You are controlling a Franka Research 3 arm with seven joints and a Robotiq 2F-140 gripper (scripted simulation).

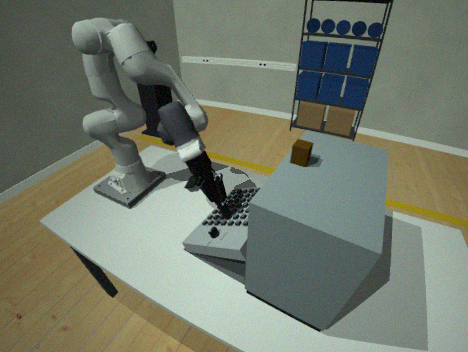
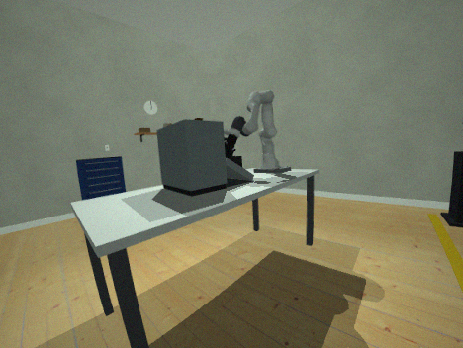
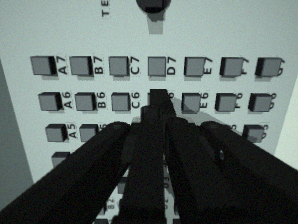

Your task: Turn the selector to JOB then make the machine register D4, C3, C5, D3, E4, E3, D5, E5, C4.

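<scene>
Now: the key 6 cm to the left of my hand, 6 cm ahead of it and 1 cm below it. Also, from my hand: selector knob (10 cm to the right, 2 cm below, 1 cm ahead).
</scene>
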